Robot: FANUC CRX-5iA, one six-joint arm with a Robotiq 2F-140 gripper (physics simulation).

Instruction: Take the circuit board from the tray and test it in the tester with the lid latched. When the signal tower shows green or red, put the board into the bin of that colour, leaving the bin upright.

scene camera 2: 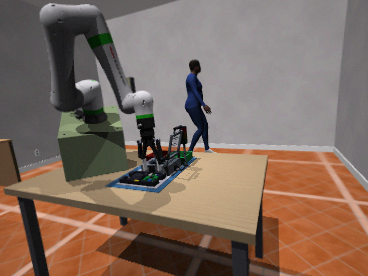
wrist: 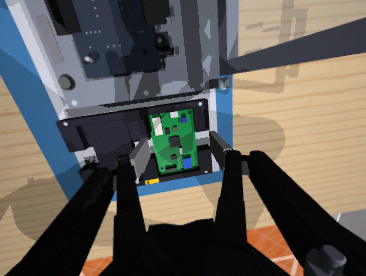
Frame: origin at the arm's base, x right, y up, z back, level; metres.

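Where they show: gripper, fingertip midpoint: [scene camera 2: 152, 170] [wrist: 179, 143]; arm's base, link origin: [scene camera 2: 95, 118].
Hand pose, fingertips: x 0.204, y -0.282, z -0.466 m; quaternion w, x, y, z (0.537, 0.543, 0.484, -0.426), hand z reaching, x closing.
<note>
Each offset is from my fingertips to the top centre of the thing. "spot": to the spot under its first point. Level surfaces: height alone.
The green circuit board {dz +0.008, dx +0.014, dy -0.031 m} [wrist: 174, 142] lies in the right part of the black tray {spot: dz +0.102, dx -0.021, dy -0.040 m} [wrist: 112, 140] [scene camera 2: 129, 181]. My gripper [scene camera 2: 152, 169] [wrist: 179, 143] is open and points down over the tray, with one finger on each side of the board and space between them and its edges. Whether the fingertips reach down to board height is hard to tell. The grey tester [wrist: 110, 92] [scene camera 2: 174, 164] is beside the tray, with its lid {dz -0.098, dx -0.143, dy +0.168 m} [scene camera 2: 176, 140] standing open. The signal tower {spot: dz -0.135, dx -0.221, dy +0.153 m} [scene camera 2: 184, 134] is behind the lid; I cannot tell whether a lamp is lit. The green bin {dz -0.047, dx -0.352, dy -0.011 m} [scene camera 2: 187, 156] stands upright behind the tester. The red bin is partly hidden behind my fingers.
The raised lid's dark arm [wrist: 300, 45] extends to the right of the tester in the wrist view. The blue mat {dy -0.056 m} [wrist: 226, 115] lies under the tray on the wooden table {dy -0.058 m} [scene camera 2: 220, 195]. The green robot base [scene camera 2: 92, 155] stands at the left. A person [scene camera 2: 195, 100] is behind the table.
</note>
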